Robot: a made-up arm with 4 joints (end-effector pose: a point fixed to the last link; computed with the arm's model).
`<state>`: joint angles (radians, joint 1 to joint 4).
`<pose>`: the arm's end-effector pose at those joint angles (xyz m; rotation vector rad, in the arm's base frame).
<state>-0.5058 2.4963 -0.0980 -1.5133</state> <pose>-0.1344 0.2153 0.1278 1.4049 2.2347 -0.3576</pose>
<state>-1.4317 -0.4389 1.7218 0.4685</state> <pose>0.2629 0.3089 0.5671 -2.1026 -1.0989 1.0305</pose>
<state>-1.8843 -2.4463 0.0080 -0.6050</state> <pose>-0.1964 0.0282 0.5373 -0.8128 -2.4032 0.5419</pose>
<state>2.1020 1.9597 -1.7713 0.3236</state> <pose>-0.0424 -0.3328 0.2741 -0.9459 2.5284 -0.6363</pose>
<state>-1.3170 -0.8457 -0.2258 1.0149</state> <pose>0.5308 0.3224 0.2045 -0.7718 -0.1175 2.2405</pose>
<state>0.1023 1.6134 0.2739 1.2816</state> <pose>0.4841 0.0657 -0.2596 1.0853 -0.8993 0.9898</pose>
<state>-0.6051 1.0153 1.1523 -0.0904</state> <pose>0.4514 -0.2910 -0.2032 -0.1302 -0.0472 0.5139</pose>
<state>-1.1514 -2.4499 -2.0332 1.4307</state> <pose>0.2588 0.4148 0.0526 -0.5520 0.0776 2.5339</pose>
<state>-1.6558 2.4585 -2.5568 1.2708</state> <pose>0.1234 0.4863 0.0452 -1.7323 -0.3377 2.3868</pose>
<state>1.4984 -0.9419 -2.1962 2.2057</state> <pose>0.1294 -0.4363 0.2838 -0.3547 -1.2276 0.6106</pose>
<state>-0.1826 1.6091 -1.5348 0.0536</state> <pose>0.1929 0.2867 0.1396 -3.1328 -0.2023 0.0004</pose>
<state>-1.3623 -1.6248 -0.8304 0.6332</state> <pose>0.4188 0.2981 0.3309 -0.8741 -0.3335 1.8739</pose>
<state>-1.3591 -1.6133 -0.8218 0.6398</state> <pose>0.4216 0.2977 0.3296 -0.8730 -0.3283 1.8779</pose>
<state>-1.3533 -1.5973 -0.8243 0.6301</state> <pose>0.4273 0.2923 0.3248 -0.8501 -0.3215 1.8692</pose>
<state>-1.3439 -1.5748 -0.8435 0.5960</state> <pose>0.4369 0.2794 0.3144 -0.7953 -0.3121 1.8406</pose>
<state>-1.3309 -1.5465 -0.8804 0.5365</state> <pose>0.4489 0.2584 0.2972 -0.7100 -0.2978 1.7889</pose>
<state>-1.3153 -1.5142 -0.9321 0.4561</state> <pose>0.4604 0.2307 0.2731 -0.6033 -0.2764 1.7153</pose>
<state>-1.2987 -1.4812 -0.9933 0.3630</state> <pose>0.4681 0.1994 0.2439 -0.4889 -0.2470 1.6253</pose>
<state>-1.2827 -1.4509 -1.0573 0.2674</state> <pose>0.4698 0.1683 0.2128 -0.3805 -0.2117 1.5283</pose>
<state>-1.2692 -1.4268 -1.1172 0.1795</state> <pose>0.4659 0.1412 0.1840 -0.2892 -0.1753 1.4362</pose>
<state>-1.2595 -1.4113 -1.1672 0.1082</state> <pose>0.4587 0.1207 0.1612 -0.2216 -0.1438 1.3604</pose>
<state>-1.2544 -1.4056 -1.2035 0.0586</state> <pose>0.4514 0.1079 0.1467 -0.1796 -0.1223 1.3083</pose>
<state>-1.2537 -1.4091 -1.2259 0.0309</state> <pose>0.4460 0.1021 0.1402 -0.1608 -0.1127 1.2808</pose>
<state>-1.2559 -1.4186 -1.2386 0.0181</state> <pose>0.4426 0.1007 0.1391 -0.1570 -0.1118 1.2704</pose>
